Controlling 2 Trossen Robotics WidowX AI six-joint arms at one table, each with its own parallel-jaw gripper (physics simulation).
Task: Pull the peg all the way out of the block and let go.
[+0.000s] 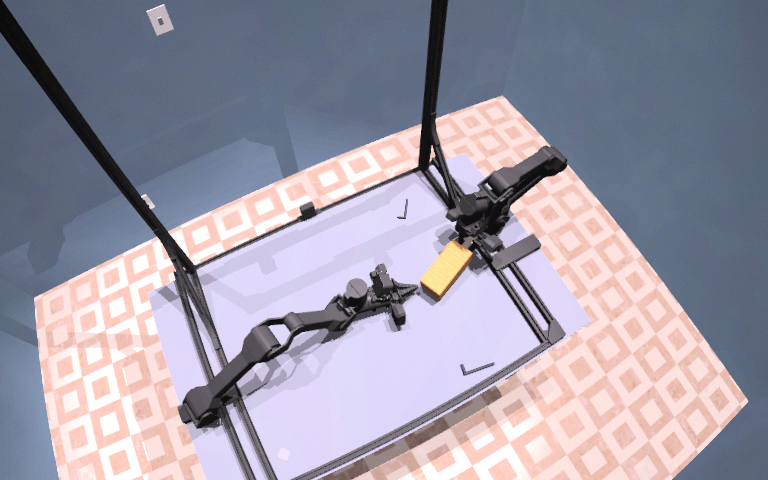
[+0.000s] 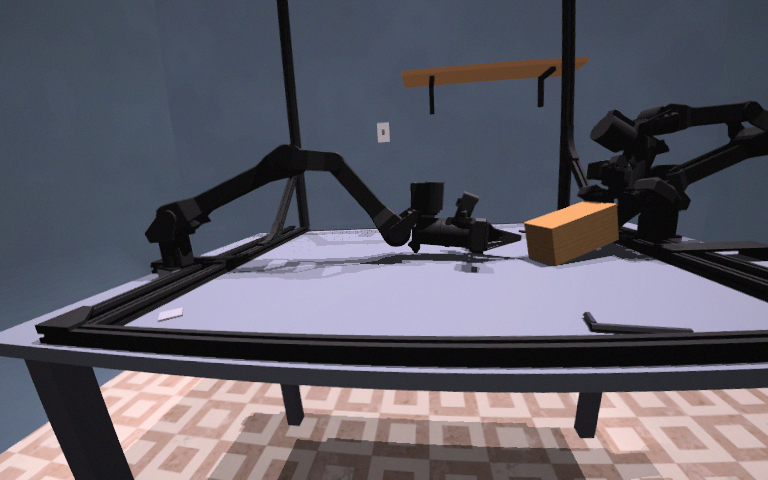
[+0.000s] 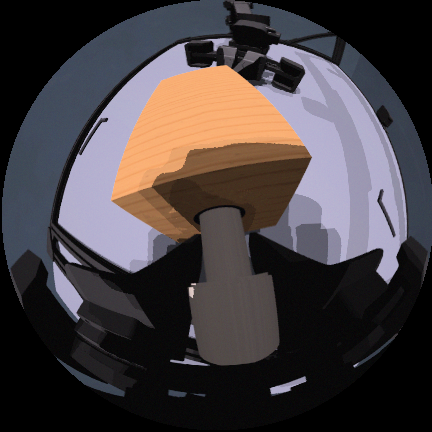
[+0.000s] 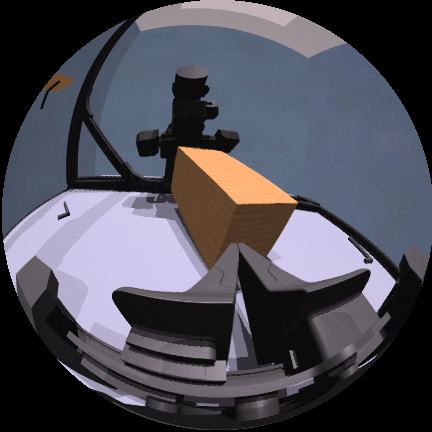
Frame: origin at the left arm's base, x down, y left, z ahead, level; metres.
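Seen in the pictures: left gripper, fingertip midpoint: (image 2: 604,231) (image 3: 225,239); right gripper, fingertip midpoint: (image 1: 418,286) (image 2: 521,237) (image 4: 236,248); left arm's base at its link origin: (image 1: 490,225) (image 2: 656,235); right arm's base at its link origin: (image 1: 208,414) (image 2: 179,265).
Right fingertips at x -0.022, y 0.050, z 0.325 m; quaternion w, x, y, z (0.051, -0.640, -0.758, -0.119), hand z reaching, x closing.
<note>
Offsets run from my right fingertips to a thing's top centre. "spot": to the spot under its first point.
The orange wooden block {dx -0.061, dy +0.007, dz -0.096 m} (image 1: 446,270) (image 2: 572,233) (image 3: 215,120) (image 4: 235,180) is tilted, its end toward my right gripper lower. The grey peg {dx -0.059, dy -0.016, dz -0.174 m} (image 3: 225,255) has a thick outer part and a thinner part that enters the round hole in the block's other end. My left gripper (image 1: 468,242) (image 3: 225,239) is shut on the peg, close to that end. How deep the peg reaches inside is hidden. My right gripper (image 1: 416,289) (image 2: 519,237) (image 4: 236,248) is shut and empty, its tips together just off the block's far end. Whether the block's low edge touches the table cannot be told.
Black L-shaped pieces lie on the table, one near the front {spot: dx +0.034, dy +0.294, dz -0.008 m} (image 1: 478,368) (image 2: 640,328) and one toward the back {spot: dx +0.036, dy -0.255, dz -0.132 m} (image 1: 403,210). A small white square {spot: dx +0.038, dy +0.206, dz +0.570 m} (image 1: 284,453) (image 2: 170,314) lies front left. Black frame rails (image 2: 396,348) edge the table; posts rise at the back.
</note>
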